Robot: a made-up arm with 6 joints.
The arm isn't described. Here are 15 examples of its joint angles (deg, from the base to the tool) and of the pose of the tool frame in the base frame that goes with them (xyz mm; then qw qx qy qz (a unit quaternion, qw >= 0)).
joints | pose
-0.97 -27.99 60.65 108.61 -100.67 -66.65 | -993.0 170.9 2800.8 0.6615 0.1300 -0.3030 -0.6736
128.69 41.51 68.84 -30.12 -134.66 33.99 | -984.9 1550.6 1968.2 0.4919 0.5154 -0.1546 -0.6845
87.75 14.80 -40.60 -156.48 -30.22 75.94 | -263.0 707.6 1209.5 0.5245 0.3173 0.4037 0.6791
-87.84 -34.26 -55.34 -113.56 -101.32 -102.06 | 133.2 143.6 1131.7 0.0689 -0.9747 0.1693 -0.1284
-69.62 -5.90 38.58 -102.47 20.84 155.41 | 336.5 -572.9 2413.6 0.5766 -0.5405 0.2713 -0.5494
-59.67 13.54 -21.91 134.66 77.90 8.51 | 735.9 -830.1 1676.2 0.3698 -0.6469 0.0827 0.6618
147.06 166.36 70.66 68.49 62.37 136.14 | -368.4 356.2 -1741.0 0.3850 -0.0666 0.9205 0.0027
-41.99 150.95 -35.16 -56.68 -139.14 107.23 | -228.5 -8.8 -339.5 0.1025 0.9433 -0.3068 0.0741
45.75 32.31 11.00 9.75 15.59 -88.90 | 1288.7 905.7 1576.0 0.7486 0.4431 0.0600 0.4895
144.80 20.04 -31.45 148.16 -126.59 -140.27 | -1123.6 373.4 1350.3 0.5617 0.1090 -0.5925 0.5671
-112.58 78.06 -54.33 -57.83 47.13 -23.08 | -390.3 -534.0 476.6 0.1837 0.4950 0.2466 -0.8126
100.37 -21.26 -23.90 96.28 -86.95 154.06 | -154.5 276.1 2186.2 0.6849 0.6721 -0.1703 0.2241
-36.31 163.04 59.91 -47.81 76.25 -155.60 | -171.1 -107.5 -1600.7 0.3130 0.5035 -0.6599 -0.4617
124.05 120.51 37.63 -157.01 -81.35 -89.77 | -942.5 783.0 -1063.8 0.0542 0.3939 0.7632 -0.5092
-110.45 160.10 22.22 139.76 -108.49 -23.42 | 275.8 -8.9 -1527.4 0.0774 -0.0512 0.9277 0.3616
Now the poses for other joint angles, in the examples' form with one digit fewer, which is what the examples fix.
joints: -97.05 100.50 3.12 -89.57 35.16 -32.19
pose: -129 -969 -448 0.102 0.372 -0.092 -0.918
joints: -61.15 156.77 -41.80 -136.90 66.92 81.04
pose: 111 291 -279 0.367 -0.171 -0.914 -0.019
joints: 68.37 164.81 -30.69 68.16 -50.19 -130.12
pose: -144 -535 -879 0.081 -0.753 0.629 -0.177
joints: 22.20 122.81 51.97 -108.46 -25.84 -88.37
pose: 1025 530 -1134 0.194 0.805 0.193 -0.526
